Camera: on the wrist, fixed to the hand. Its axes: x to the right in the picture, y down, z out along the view.
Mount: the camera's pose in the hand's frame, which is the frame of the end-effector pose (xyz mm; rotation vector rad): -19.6 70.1 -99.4 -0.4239 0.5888 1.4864
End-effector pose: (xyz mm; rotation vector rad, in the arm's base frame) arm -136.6 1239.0 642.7 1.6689 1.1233 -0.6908
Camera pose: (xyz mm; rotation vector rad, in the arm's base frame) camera -86.8 1317.1 723.9 1.7999 0.0952 0.9469
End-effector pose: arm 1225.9 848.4 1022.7 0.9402 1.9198 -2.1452
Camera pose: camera 1311.2 921.3 971.7 2.0328 0.9410 -0.6098
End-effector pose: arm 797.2 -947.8 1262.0 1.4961 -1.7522 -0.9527
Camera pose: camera 846.3 -934.0 1374.1 -0.0453 -1.4834 -0.0246
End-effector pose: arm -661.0 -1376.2 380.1 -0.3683 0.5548 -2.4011
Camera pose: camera -648.3 -1383.8 257.8 0.4911 1.0785 -0.8870
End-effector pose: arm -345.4 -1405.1 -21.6 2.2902 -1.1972 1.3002
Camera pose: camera -463.1 -1383.1 7.5 0.3669 -2.5943 1.5652
